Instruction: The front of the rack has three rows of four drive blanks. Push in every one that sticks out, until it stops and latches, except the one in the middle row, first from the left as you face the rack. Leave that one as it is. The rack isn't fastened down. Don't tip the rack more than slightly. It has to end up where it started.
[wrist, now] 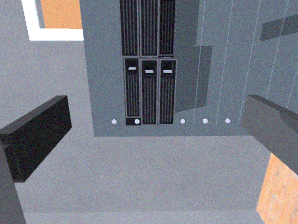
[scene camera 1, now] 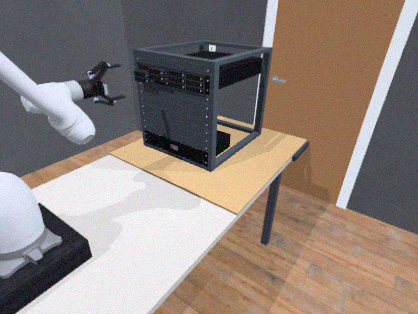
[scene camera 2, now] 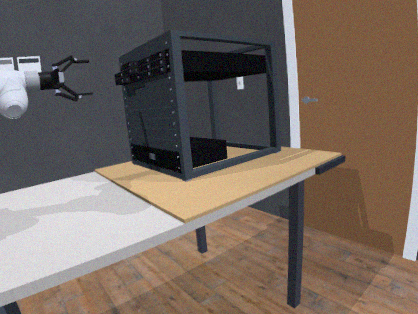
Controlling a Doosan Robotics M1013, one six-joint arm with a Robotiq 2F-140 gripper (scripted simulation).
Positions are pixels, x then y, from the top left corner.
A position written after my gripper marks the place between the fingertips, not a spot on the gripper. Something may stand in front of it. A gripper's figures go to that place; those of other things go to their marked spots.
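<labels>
A dark open-frame rack point(wrist: 221, 58) is 0.37 m from the lens; my gripper point(wrist: 157, 111) is 0.15 m from the lens.
</labels>
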